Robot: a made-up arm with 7 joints. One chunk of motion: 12 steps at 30 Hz.
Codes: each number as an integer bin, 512 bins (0 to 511) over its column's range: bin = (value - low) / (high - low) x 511, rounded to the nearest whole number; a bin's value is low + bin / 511 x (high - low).
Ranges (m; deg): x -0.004..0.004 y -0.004..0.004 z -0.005..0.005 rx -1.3..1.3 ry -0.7..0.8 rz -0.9..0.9
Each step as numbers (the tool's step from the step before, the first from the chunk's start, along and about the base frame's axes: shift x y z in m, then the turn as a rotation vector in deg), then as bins.
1 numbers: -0.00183 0.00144 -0.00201 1.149 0.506 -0.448
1 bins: 139 347 153 481 411 128
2 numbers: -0.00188 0.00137 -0.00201 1.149 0.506 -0.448
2 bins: 135 343 153 481 411 128
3 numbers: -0.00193 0.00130 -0.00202 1.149 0.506 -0.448
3 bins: 132 339 152 481 411 128
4 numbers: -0.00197 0.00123 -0.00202 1.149 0.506 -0.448
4 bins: 130 334 152 481 411 128
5 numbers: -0.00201 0.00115 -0.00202 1.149 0.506 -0.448
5 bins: 127 329 152 481 411 128
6 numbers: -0.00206 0.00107 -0.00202 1.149 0.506 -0.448
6 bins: 124 324 152 481 411 128
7 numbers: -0.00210 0.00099 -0.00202 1.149 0.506 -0.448
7 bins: 121 319 152 481 411 128
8 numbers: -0.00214 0.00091 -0.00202 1.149 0.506 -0.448
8 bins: 119 314 152 481 411 128
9 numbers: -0.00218 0.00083 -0.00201 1.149 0.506 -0.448
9 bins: 116 309 153 481 411 128
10 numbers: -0.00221 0.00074 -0.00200 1.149 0.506 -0.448
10 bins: 114 303 153 481 411 128
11 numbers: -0.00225 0.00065 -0.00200 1.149 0.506 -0.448
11 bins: 112 297 153 481 411 128
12 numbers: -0.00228 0.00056 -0.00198 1.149 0.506 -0.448
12 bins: 110 291 154 481 411 128
